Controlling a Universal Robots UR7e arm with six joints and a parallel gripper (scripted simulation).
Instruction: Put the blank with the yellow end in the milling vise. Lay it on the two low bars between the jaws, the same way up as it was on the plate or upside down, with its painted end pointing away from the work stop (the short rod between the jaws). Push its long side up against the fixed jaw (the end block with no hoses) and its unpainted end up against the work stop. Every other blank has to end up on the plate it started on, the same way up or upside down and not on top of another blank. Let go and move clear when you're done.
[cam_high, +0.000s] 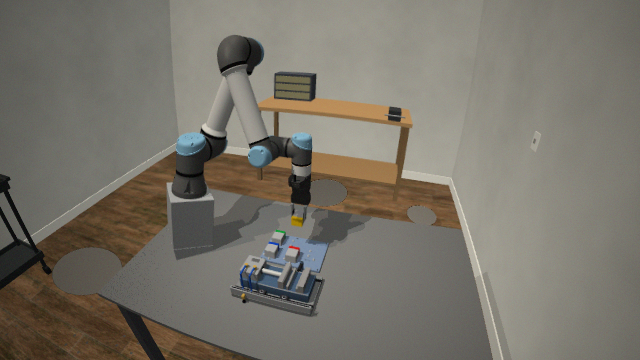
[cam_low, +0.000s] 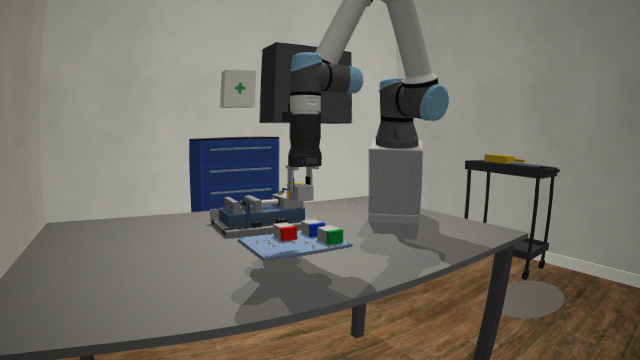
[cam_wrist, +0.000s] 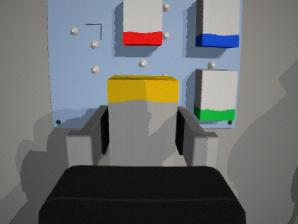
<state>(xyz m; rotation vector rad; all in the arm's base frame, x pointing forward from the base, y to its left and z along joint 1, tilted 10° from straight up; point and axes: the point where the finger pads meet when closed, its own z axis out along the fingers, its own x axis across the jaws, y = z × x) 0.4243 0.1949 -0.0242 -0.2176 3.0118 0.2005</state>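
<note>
My hand is 10 cm short of the work stop, 21 cm to the left of it and 8 cm above it. The rest, counted from my hand: green-ended blank 9 cm behind, 2 cm to the right, 14 cm below; then red-ended blank 1 cm ahead, 9 cm to the right, 14 cm below; then yellow-ended blank 2 cm below.
</note>
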